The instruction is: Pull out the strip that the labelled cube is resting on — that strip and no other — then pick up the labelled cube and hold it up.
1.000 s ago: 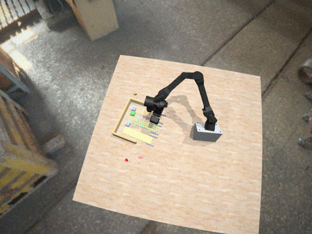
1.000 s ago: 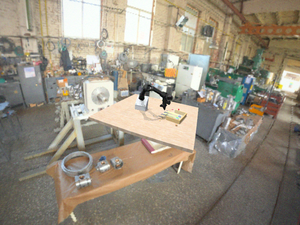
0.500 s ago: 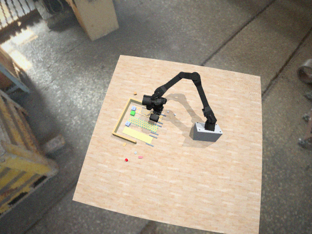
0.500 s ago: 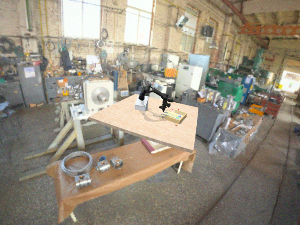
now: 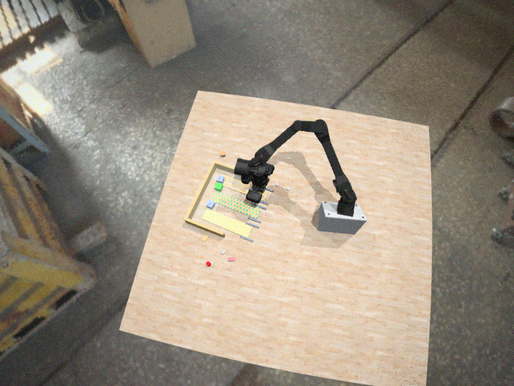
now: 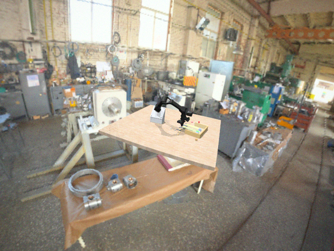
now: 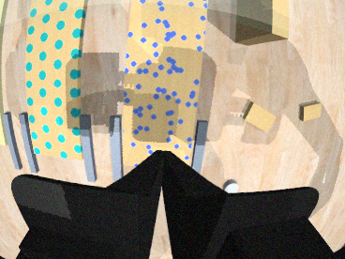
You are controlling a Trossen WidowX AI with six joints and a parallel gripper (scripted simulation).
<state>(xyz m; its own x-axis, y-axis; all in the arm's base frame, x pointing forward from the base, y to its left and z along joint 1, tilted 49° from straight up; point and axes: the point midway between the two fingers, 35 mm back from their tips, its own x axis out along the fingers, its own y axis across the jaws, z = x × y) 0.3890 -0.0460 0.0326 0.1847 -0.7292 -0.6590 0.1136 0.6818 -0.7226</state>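
My gripper tip is 90 mm short of the strip, 10 mm to the left of it and 40 mm above it.
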